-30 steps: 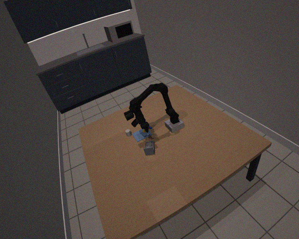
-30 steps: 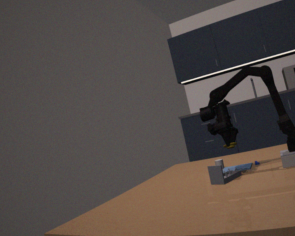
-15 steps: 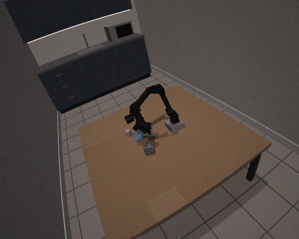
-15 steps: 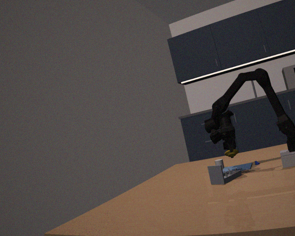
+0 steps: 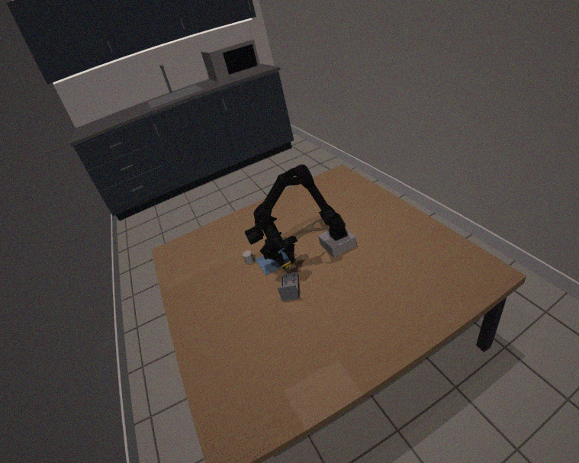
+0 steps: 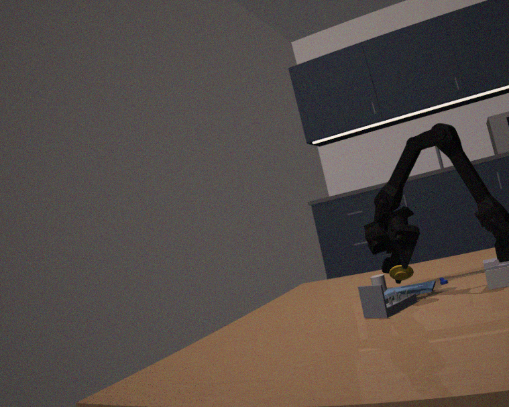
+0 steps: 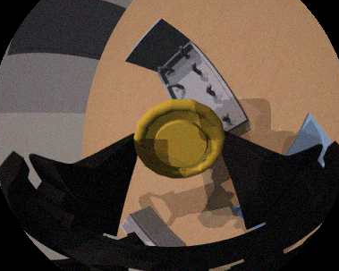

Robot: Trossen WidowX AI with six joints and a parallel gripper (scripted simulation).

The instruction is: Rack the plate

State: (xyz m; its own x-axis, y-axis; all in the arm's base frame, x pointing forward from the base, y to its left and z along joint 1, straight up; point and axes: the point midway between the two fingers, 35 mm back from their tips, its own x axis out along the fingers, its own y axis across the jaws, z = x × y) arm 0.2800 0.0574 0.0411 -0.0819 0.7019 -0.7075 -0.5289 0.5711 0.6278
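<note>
Now: gripper tip 3 cm short of the dish rack, 5 cm to the right of it and 5 cm above it. From my gripper tip the other things lie so: blue mat: 3 cm ahead, 15 cm to the right, 7 cm below; then yellow plate: 1 cm to the right, 1 cm above; then blue spoon: 6 cm behind, 20 cm to the right, 7 cm below.
</note>
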